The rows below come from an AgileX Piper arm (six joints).
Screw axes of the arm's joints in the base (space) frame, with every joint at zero. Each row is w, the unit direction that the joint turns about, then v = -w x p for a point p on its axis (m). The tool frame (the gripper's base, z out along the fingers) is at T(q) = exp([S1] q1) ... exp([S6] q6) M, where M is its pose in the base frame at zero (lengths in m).
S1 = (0, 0, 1, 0, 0, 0)
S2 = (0, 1, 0, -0.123, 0, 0)
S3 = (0, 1, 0, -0.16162, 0, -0.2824)
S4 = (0.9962, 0, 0.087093, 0, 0.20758, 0)
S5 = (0, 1, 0, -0.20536, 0, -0.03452)
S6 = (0.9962, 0, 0.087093, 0, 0.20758, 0)
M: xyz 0.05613 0 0.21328 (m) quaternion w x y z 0.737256 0 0.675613 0
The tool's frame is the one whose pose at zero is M.
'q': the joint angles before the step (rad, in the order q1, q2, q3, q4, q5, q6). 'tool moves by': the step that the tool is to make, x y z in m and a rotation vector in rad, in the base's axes. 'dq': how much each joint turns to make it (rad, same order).
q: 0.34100, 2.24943, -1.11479, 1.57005, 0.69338, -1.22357
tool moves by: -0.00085, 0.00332, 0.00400, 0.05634, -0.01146, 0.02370
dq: -0.00088, -0.00002, 0.00003, 0.03598, 0.05548, -0.04344
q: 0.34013, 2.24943, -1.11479, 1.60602, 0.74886, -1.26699
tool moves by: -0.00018, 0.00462, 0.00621, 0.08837, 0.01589, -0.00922
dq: 0.00000, 0.00000, -0.00002, 0.06198, 0.07293, -0.01368
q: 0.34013, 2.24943, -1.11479, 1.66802, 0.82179, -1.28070
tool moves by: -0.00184, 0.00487, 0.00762, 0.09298, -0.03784, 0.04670
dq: -0.00001, -0.00001, 0.00000, 0.04411, 0.09569, -0.07287
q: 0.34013, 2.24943, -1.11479, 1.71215, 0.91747, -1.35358
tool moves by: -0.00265, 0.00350, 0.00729, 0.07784, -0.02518, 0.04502
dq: 0.00000, -0.00205, 0.00000, 0.01830, 0.08506, -0.04308
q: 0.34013, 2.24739, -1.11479, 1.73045, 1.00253, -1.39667
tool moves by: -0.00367, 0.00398, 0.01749, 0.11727, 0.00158, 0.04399
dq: 0.00001, -0.02134, -0.00002, 0.01690, 0.11902, 0.00420
